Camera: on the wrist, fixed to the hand. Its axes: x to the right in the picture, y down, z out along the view.
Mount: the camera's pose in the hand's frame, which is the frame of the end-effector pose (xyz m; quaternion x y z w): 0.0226 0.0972 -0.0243 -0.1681 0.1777 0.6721 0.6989
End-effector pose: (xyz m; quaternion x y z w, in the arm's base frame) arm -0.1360 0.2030 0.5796 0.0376 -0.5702 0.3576 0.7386
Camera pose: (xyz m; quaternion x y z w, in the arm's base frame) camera -0.1696 0.2973 0.5566 -0.5447 -0.3527 0.6572 0.3835
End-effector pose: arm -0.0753 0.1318 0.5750 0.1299 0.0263 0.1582 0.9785
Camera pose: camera -0.0855 0.2340 0.5768 -0.0841 0.0784 0.7957 0.5947
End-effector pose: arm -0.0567 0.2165 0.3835 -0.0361 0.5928 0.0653 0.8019
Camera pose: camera -0.0875 0.3107 0.3566 0.2268 0.5701 0.6778 0.4051
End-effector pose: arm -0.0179 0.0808 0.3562 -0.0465 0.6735 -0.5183 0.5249
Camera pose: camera 0.0005 0.1274 0.2666 0.4240 0.6824 0.0955 0.5877
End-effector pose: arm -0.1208 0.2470 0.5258 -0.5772 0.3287 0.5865 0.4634
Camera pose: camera -0.1993 0.1939 0.4862 0.3646 -0.6014 -0.6741 0.2258
